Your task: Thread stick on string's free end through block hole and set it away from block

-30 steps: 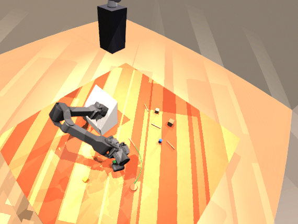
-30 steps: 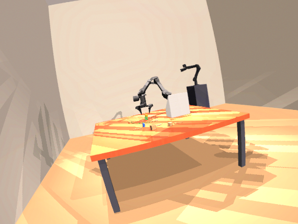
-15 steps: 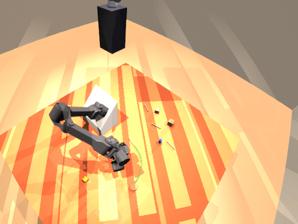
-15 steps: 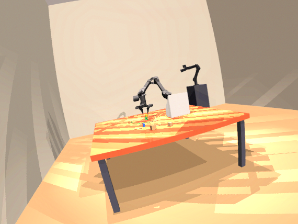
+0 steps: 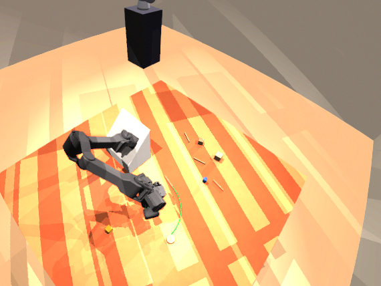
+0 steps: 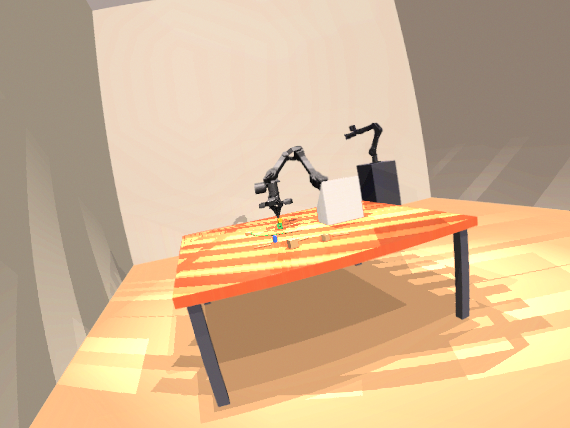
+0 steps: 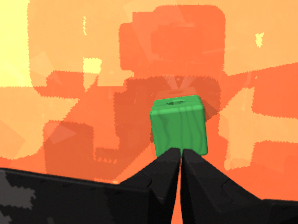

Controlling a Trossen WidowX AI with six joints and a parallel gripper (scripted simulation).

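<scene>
My gripper tip is 40 mm above the green block. Also, from my gripper tip: yellow cube: 190 mm to the right, 60 mm behind, 50 mm below; thin wooden stick: 180 mm to the left, 60 mm below, 10 mm behind; round wooden button: 180 mm ahead, 50 mm below, 40 mm to the right.
</scene>
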